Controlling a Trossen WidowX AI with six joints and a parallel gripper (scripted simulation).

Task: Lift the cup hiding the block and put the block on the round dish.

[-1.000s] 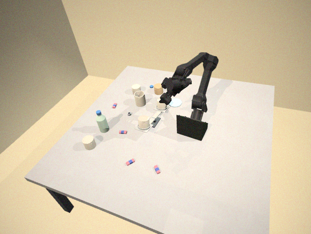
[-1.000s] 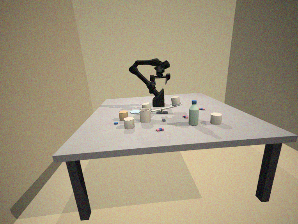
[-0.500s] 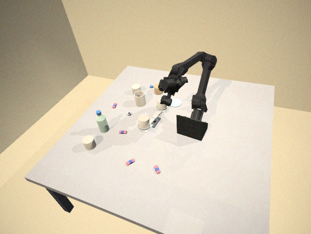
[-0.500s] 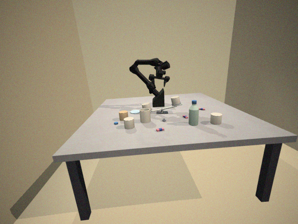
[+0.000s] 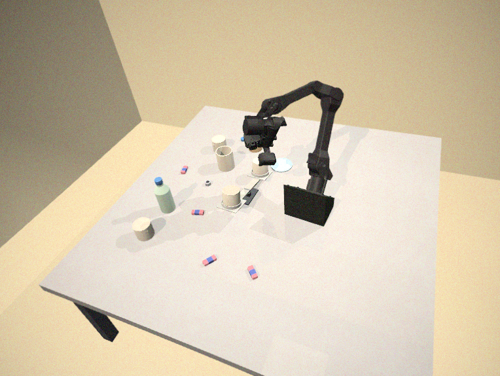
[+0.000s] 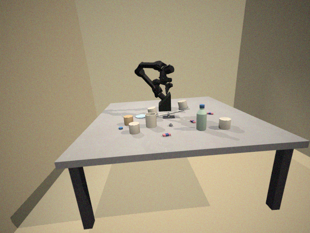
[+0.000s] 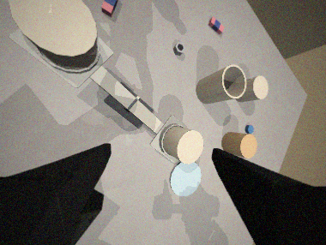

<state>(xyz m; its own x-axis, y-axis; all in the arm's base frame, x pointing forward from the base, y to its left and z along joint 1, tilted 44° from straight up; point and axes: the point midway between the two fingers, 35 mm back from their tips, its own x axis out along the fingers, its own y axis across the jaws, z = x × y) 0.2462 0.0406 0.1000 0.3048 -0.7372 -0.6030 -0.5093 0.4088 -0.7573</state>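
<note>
Right now the green block is 40 mm ahead of my gripper tip, 100 mm to the right of it and 160 mm below it. Also, from my gripper tip: pale blue round dish: 30 mm behind, 200 mm to the right, 200 mm below; then balance: 50 mm ahead, 40 mm to the left, 160 mm below; then nut: 250 mm ahead, 20 mm to the left, 190 mm below.
</note>
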